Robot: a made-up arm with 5 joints. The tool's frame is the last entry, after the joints. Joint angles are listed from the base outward. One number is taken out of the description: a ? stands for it. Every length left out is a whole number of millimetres.
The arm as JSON. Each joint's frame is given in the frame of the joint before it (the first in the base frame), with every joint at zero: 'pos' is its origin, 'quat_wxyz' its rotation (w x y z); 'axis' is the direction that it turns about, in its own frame. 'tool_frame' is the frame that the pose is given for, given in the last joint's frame.
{
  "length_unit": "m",
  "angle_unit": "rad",
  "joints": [
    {
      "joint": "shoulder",
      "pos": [
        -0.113,
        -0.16,
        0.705
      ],
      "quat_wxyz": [
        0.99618,
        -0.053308,
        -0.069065,
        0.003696
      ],
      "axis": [
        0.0,
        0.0,
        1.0
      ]
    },
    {
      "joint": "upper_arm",
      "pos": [
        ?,
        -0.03,
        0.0
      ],
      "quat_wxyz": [
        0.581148,
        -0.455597,
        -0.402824,
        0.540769
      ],
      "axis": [
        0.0,
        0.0,
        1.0
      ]
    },
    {
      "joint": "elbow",
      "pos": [
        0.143,
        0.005,
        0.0
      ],
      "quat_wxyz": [
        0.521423,
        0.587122,
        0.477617,
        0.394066
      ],
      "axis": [
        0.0,
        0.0,
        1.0
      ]
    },
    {
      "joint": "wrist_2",
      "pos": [
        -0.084,
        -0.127,
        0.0
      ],
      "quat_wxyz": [
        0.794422,
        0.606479,
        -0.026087,
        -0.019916
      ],
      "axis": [
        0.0,
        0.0,
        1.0
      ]
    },
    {
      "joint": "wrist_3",
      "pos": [
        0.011,
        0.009,
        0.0
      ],
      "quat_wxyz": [
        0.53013,
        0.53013,
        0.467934,
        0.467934
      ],
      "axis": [
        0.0,
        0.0,
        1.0
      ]
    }
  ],
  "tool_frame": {
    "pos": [
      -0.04,
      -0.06,
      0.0
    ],
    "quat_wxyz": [
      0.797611,
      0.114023,
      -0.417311,
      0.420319
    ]
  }
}
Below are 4 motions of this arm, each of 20 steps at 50 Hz.
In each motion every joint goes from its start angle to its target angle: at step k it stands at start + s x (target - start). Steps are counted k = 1, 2, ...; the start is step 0. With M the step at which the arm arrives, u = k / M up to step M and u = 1 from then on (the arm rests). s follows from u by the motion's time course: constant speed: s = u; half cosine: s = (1 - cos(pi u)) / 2; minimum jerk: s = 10 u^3 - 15 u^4 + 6 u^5.
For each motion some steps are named. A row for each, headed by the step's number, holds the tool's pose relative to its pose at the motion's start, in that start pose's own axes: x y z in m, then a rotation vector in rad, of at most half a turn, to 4 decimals.
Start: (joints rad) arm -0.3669 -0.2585 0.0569 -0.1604 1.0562
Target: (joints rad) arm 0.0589 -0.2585 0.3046 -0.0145 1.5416
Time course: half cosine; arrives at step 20
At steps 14, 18, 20:
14: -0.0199 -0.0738 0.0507 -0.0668 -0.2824 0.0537
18: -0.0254 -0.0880 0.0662 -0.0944 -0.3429 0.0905
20: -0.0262 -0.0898 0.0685 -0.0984 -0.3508 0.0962

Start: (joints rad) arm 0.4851 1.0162 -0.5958 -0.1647 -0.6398
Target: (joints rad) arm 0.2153 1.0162 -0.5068 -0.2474 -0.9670
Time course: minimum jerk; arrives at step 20
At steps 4, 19, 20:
4: 0.0018 0.0016 0.0027 -0.0011 -0.0070 -0.0234
19: 0.0357 0.0185 0.0521 -0.0007 -0.0659 -0.4206
20: 0.0358 0.0185 0.0522 -0.0007 -0.0659 -0.4211

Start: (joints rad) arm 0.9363 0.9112 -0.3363 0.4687 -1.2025
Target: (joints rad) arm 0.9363 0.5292 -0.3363 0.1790 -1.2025
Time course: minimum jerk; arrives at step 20
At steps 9, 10, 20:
9: -0.0220 0.0024 -0.0040 0.0210 0.0010 0.0675
10: -0.0271 0.0025 -0.0046 0.0268 0.0014 0.0826
20: -0.0546 0.0009 -0.0054 0.0643 0.0057 0.1609

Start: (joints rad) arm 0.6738 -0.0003 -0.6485 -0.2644 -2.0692
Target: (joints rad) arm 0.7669 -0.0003 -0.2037 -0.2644 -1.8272
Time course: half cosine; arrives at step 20
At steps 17, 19, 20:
17: 0.0676 0.0212 0.0391 0.0808 0.3703 -0.0033
19: 0.0716 0.0222 0.0403 0.0863 0.3886 -0.0064
20: 0.0721 0.0224 0.0404 0.0870 0.3909 -0.0068

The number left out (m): 0.094
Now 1 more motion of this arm.
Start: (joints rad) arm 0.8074 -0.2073 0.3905 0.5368 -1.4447
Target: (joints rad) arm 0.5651 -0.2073 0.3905 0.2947 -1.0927
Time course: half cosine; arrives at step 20
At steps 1, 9, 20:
1: -0.0005 -0.0002 -0.0002 0.0017 -0.0018 0.0021
9: -0.0306 -0.0155 -0.0114 0.1171 -0.1183 0.1479
20: -0.0663 -0.0409 -0.0298 0.2798 -0.2691 0.3686

